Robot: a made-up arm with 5 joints. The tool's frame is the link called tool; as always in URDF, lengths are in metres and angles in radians. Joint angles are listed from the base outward.
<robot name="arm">
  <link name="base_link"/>
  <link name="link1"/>
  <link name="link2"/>
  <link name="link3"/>
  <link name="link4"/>
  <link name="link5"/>
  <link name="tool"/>
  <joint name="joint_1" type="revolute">
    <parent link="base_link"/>
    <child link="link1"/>
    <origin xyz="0.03 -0.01 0.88" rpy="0 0 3.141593"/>
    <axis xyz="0 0 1"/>
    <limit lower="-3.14" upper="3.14"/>
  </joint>
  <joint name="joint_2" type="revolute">
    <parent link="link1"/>
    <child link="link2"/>
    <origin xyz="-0.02 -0.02 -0.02" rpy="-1.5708 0 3.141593"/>
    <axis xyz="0 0 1"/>
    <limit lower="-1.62" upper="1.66"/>
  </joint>
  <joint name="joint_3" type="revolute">
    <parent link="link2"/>
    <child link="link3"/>
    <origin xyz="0.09 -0.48 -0.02" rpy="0 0 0"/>
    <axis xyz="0 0 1"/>
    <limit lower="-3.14" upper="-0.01"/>
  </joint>
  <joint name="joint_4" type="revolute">
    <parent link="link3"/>
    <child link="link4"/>
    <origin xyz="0.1 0.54 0.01" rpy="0 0 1.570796"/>
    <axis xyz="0 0 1"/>
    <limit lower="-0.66" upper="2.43"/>
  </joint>
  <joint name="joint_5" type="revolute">
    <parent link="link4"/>
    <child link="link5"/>
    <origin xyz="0.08 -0.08 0.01" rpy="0 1.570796 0"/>
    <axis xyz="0 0 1"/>
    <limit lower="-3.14" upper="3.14"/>
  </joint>
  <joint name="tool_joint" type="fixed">
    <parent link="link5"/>
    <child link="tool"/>
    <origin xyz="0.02 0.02 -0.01" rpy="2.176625 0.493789 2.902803"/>
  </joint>
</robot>
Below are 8 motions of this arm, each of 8 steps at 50 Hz.
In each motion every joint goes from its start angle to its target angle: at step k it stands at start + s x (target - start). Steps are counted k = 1, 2, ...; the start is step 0. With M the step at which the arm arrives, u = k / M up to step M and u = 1 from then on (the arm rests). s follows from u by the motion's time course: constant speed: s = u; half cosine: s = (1 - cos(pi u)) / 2; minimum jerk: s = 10 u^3 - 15 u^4 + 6 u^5.
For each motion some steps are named. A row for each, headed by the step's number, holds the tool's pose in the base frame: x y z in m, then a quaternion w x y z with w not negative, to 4 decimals.
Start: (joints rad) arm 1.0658 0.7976 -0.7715 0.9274 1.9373
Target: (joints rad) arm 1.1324 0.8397 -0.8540 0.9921 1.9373
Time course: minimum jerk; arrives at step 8
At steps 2, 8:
2: 0.2277 0.4494 0.4907 0.6902 -0.5345 -0.0564 0.4845
8: 0.2115 0.4851 0.4791 0.6705 -0.5368 -0.0642 0.5080

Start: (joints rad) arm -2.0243 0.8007 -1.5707 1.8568 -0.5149
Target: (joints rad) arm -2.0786 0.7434 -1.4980 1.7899 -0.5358
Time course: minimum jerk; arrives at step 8
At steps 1, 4, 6, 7, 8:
1: -0.3480 -0.7674 0.7151 0.8694 0.0453 -0.4447 -0.2103
4: -0.3644 -0.7505 0.7220 0.8684 0.0288 -0.4465 -0.2139
6: -0.3773 -0.7363 0.7276 0.8675 0.0153 -0.4475 -0.2167
7: -0.3800 -0.7331 0.7288 0.8673 0.0123 -0.4477 -0.2173
8: -0.3805 -0.7325 0.7290 0.8673 0.0117 -0.4477 -0.2174

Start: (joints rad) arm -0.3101 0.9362 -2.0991 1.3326 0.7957
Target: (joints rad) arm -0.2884 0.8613 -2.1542 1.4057 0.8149
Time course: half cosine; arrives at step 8
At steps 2, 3, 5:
2: 1.0227 -0.3033 0.8873 0.8786 -0.3114 -0.2969 0.2071
3: 1.0241 -0.2998 0.9043 0.8768 -0.3136 -0.3004 0.2065
5: 1.0260 -0.2912 0.9446 0.8724 -0.3188 -0.3088 0.2048

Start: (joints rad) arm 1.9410 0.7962 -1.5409 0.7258 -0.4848
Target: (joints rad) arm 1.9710 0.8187 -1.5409 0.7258 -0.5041
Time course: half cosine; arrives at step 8
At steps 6, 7, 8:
6: -0.3244 0.8567 0.7159 0.3664 -0.4245 0.2627 -0.7852
7: -0.3271 0.8552 0.7136 0.3681 -0.4253 0.2605 -0.7847
8: -0.3280 0.8547 0.7129 0.3688 -0.4255 0.2597 -0.7845

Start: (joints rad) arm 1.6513 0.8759 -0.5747 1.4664 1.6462
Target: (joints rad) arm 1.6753 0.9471 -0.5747 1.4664 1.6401
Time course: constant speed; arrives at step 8
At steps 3, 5, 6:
3: -0.0373 0.2765 0.4988 0.2687 -0.5860 0.1275 0.7537
5: -0.0384 0.2697 0.4941 0.2614 -0.5888 0.1326 0.7533
6: -0.0389 0.2662 0.4918 0.2577 -0.5902 0.1351 0.7530

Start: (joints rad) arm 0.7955 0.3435 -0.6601 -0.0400 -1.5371
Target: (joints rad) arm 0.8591 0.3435 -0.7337 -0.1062 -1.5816
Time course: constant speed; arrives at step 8
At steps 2, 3, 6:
2: 0.4827 0.4663 0.7778 0.4133 -0.2486 0.3500 -0.8030
3: 0.4822 0.4735 0.7825 0.4223 -0.2431 0.3501 -0.8000
6: 0.4799 0.4951 0.7967 0.4489 -0.2264 0.3502 -0.7903

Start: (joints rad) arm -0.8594 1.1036 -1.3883 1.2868 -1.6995
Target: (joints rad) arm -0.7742 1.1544 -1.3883 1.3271 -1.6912
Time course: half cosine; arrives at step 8
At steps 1, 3, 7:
1: 0.5116 -0.5610 0.3803 0.3962 0.4589 -0.6214 0.4963
3: 0.5188 -0.5438 0.3707 0.3923 0.4734 -0.6170 0.4912
7: 0.5334 -0.5019 0.3480 0.3834 0.5081 -0.6050 0.4784

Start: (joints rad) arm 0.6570 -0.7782 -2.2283 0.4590 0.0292
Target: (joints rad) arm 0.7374 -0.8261 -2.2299 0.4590 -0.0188
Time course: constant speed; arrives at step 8
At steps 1, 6, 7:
1: -0.2027 -0.1926 1.9030 0.2893 0.3294 0.8982 0.0317
6: -0.2171 -0.2257 1.8934 0.3030 0.3186 0.8971 0.0442
7: -0.2196 -0.2325 1.8913 0.3057 0.3165 0.8968 0.0468

